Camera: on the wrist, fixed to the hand. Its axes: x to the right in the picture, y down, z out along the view.
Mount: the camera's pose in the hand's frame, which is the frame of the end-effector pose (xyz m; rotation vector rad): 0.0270 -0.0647 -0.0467 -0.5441 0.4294 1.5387
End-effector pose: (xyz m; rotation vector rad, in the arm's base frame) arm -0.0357 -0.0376 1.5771 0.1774 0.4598 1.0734
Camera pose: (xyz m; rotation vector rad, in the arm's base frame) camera 0.0062 -0.0483 1.5048 -0.2620 0.3467 2.7326
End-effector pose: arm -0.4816 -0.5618 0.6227 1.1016 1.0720 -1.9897
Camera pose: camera -0.5284 -0.4936 0.6068 1.3640 0.4947 -0.2482
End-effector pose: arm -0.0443 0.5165 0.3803 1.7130 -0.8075 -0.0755
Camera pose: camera 0.0277 0.5459 0.3478 0.2670 -1.3871 0.9810
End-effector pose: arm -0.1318 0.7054 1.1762 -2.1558 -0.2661 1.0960
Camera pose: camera -0.0710 0.7428 1.2209 2.1538 -1.2662 -0.9163
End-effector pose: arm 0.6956 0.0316 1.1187 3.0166 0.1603 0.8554
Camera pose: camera 0.6877 0.0974 1.1707 1.9075 -2.1063 1.1565
